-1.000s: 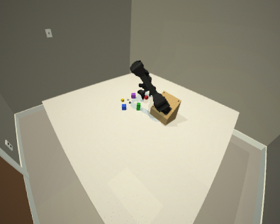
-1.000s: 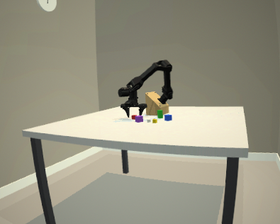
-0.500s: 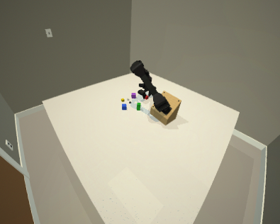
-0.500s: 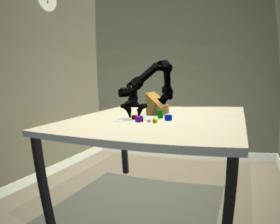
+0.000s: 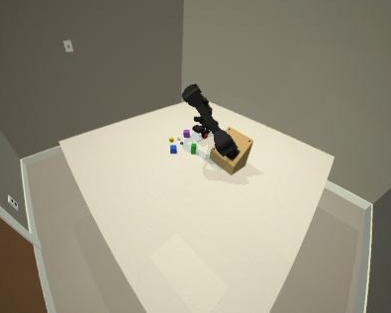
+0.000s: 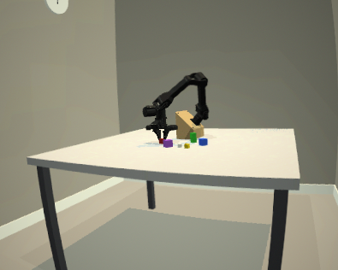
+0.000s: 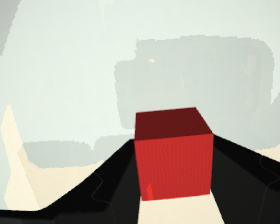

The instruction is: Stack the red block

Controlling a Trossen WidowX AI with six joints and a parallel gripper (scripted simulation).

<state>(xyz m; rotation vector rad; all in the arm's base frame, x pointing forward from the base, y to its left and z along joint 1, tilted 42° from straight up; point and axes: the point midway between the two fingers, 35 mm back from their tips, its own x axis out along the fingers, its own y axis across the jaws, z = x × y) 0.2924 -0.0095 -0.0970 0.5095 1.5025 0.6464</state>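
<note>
Right now my gripper tip is 17 cm to the right of the small grey piece and 2 cm short of it. The rest, counted from my gripper tip: purple block (9 cm to the left, 8 cm ahead, 1 cm above); then red block (1 cm above); then yellow block (21 cm to the left, 8 cm ahead).
</note>
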